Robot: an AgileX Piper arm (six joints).
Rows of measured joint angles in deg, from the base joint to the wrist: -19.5 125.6 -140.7 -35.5 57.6 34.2; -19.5 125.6 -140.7 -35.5 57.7 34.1; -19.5 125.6 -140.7 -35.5 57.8 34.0; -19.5 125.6 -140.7 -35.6 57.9 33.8; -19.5 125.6 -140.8 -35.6 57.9 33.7; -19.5 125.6 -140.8 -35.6 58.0 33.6; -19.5 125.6 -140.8 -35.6 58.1 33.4; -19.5 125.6 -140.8 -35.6 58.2 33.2; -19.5 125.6 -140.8 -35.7 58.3 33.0; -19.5 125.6 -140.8 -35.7 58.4 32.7; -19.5 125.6 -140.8 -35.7 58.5 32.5; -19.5 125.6 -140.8 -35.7 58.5 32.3; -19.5 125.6 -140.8 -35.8 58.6 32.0; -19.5 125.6 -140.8 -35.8 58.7 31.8; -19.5 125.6 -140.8 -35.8 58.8 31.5; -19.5 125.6 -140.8 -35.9 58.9 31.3; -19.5 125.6 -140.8 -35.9 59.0 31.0; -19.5 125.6 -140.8 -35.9 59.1 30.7; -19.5 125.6 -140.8 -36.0 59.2 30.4; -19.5 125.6 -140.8 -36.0 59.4 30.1
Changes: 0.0 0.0 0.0 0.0 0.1 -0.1; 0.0 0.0 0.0 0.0 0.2 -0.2; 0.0 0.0 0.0 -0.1 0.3 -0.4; 0.0 0.0 -0.1 -0.1 0.3 -0.5; 0.0 0.0 -0.1 -0.1 0.4 -0.6; 0.0 0.0 -0.1 -0.1 0.5 -0.8; 0.0 0.0 -0.1 -0.1 0.6 -1.0; 0.0 0.0 -0.1 -0.2 0.7 -1.2; 0.0 0.0 -0.1 -0.2 0.8 -1.5; 0.0 0.0 -0.1 -0.2 0.9 -1.7; 0.0 0.0 -0.1 -0.2 0.9 -1.9; 0.0 0.0 -0.1 -0.3 1.0 -2.2; 0.0 0.0 -0.1 -0.3 1.1 -2.4; 0.0 0.0 -0.1 -0.3 1.2 -2.7; 0.0 0.0 -0.1 -0.4 1.3 -2.9; 0.0 0.0 -0.1 -0.4 1.4 -3.2; 0.0 0.0 -0.1 -0.4 1.5 -3.5; 0.0 0.0 -0.1 -0.5 1.6 -3.8; 0.0 0.0 -0.1 -0.5 1.8 -4.1
